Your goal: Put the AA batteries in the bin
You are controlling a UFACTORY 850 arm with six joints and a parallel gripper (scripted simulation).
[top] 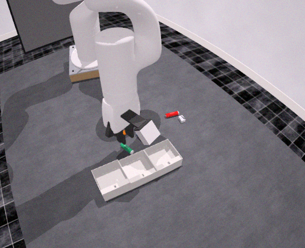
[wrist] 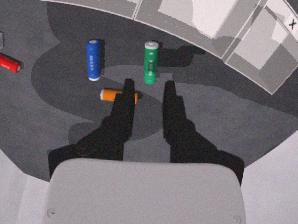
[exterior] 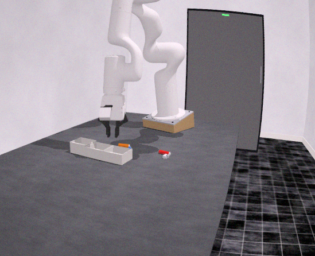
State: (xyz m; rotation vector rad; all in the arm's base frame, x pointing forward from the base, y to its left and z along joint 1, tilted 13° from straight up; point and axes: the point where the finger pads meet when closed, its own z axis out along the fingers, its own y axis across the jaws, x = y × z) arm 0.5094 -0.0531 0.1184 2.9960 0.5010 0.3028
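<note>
My gripper is now 7 cm above the green AA battery. The rest, counted from my hand: blue battery 7 cm below, 6 cm to the left, 2 cm behind; then orange AA battery 7 cm below, 6 cm behind, 2 cm to the left; then white three-compartment tray 9 cm ahead, 5 cm below, 1 cm to the right.
</note>
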